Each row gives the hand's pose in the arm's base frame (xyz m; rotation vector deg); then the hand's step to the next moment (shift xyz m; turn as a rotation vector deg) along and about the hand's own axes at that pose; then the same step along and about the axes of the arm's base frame.
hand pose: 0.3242 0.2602 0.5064 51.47 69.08 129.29
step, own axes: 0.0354 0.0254 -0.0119 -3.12 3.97 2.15
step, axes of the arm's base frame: -0.0349 0.0020 0.0286 3.45 -2.85 3.18
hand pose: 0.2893 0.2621 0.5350 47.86 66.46 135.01
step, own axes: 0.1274 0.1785 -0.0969 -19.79 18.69 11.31
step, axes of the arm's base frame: -0.1727 -0.0883 0.1409 20.85 -15.61 13.79
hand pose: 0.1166 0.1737 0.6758 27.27 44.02 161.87
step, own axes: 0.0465 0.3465 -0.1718 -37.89 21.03 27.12
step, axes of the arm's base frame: -0.1323 -0.3628 0.0512 43.06 -14.81 23.23
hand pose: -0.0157 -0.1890 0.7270 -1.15 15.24 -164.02
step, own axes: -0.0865 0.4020 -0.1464 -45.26 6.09 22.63
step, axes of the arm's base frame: 0.1828 -0.3320 -0.2165 46.11 2.10 21.62
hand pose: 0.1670 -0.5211 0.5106 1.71 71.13 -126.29
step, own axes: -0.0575 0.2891 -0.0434 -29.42 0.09 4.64
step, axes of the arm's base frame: 0.1833 -0.0479 -0.2299 25.35 10.74 11.38
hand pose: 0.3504 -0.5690 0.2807 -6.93 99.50 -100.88
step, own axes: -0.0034 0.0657 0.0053 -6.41 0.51 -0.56
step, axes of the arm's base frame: 0.0301 0.0032 -0.0586 4.93 3.74 1.84
